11 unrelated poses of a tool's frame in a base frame.
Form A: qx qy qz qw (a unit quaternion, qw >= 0); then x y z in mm.
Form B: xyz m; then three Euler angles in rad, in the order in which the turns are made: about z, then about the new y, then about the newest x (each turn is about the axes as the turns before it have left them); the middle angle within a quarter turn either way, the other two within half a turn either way. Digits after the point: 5 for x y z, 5 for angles.
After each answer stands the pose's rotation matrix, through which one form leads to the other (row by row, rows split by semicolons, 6 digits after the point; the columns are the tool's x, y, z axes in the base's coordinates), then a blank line. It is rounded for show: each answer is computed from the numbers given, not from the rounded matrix.
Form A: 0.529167, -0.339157, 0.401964, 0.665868, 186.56, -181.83, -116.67
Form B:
0.18656, -0.18183, -0.11667, 0.37596, -1.06975, 1.11854
0.446795 -0.894251 -0.026255; 0.176368 0.116815 -0.977368; 0.877079 0.432053 0.209910

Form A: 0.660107, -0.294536, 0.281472, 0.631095, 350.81, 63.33, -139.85
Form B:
0.35081, 0.06333, -0.13985, -0.05022, -0.83809, 1.63810
0.668044 -0.744122 -0.000157; -0.033579 -0.029935 -0.998988; 0.743364 0.667373 -0.044985

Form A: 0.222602, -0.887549, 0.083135, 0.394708, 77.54, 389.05, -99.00
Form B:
0.07754, 0.38905, -0.09900, -2.63175, -0.82959, 3.09988
-0.589308 -0.460768 -0.663633; -0.329512 0.887074 -0.323298; 0.737657 0.028153 -0.674589

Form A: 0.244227, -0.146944, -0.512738, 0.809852, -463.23, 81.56, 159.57
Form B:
-0.46323, 0.08156, 0.15957, -1.12514, 0.01244, 0.57795
0.431014 0.758708 -0.488455; -0.902259 0.354906 -0.244888; -0.012443 0.546263 0.837521

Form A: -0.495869, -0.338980, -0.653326, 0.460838, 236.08, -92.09, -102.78
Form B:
0.23608, -0.09209, -0.10278, -1.87494, -1.28828, -0.05061
-0.083485 0.938334 0.335498; -0.265976 -0.345442 0.899959; 0.960358 -0.014102 0.278413

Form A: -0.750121, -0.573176, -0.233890, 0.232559, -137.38, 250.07, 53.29
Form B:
-0.13738, 0.25007, 0.05329, 1.26936, -0.66554, -3.03872
0.233530 0.968689 0.084297; 0.751116 -0.234772 0.617015; 0.617486 -0.080774 -0.782424

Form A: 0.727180, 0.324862, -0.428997, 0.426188, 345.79, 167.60, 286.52
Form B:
0.34579, 0.16760, 0.28652, 0.24852, 1.12165, 2.23793
0.420853 0.838132 -0.347011; 0.106799 -0.425657 -0.898560; -0.900820 0.341101 -0.268651

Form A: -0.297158, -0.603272, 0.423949, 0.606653, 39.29, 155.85, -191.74
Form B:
0.03929, 0.15585, -0.19174, 1.67052, -0.50065, -1.46170
-0.087339 -0.155846 -0.983913; 0.872914 0.463929 -0.150969; 0.479994 -0.872056 0.095521

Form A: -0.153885, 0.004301, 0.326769, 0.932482, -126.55, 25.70, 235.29
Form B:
-0.12655, 0.02570, 0.23529, 0.65822, 0.10881, -0.28991
0.786407 -0.610736 -0.092549; 0.608089 0.739083 0.289801; -0.108591 -0.284179 0.952602

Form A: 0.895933, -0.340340, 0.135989, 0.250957, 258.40, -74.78, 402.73
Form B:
0.25840, -0.07478, 0.40273, -0.63741, -0.42739, 2.73834
0.731351 -0.678099 0.072853; -0.541589 -0.642378 -0.542246; 0.414496 0.357116 -0.837055

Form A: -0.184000, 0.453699, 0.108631, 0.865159, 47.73, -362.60, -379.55
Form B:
0.04773, -0.36260, -0.37955, 0.03718, 0.97024, -0.39951
0.564713 -0.354928 0.745068; 0.021005 0.908687 0.416950; -0.825020 -0.219807 0.520602

